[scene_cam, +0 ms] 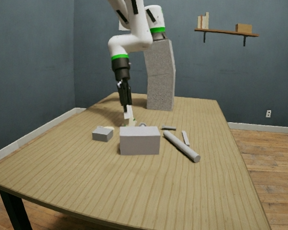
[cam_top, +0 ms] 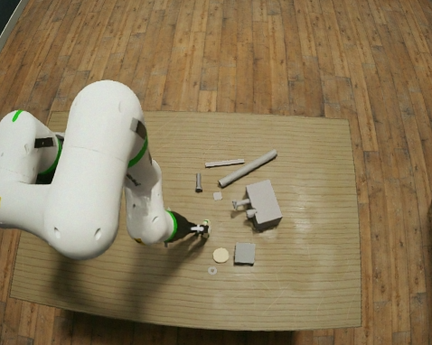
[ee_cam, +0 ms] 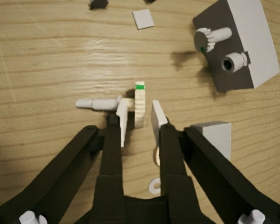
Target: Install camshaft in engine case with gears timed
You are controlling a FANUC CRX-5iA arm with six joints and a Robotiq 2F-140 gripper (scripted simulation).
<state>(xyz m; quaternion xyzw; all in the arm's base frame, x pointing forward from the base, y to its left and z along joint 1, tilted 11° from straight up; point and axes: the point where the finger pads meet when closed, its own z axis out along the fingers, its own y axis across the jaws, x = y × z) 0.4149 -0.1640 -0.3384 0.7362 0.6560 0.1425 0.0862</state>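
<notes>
My gripper is now 70 mm short of the tan disc, 80 mm to the left of it and 80 mm above it. The rest, counted from my hand: grey block 150 mm ahead, 80 mm to the right, 60 mm below; small square 60 mm ahead, 150 mm to the left, 80 mm below; short pin 10 mm behind, 190 mm to the left, 70 mm below.
</notes>
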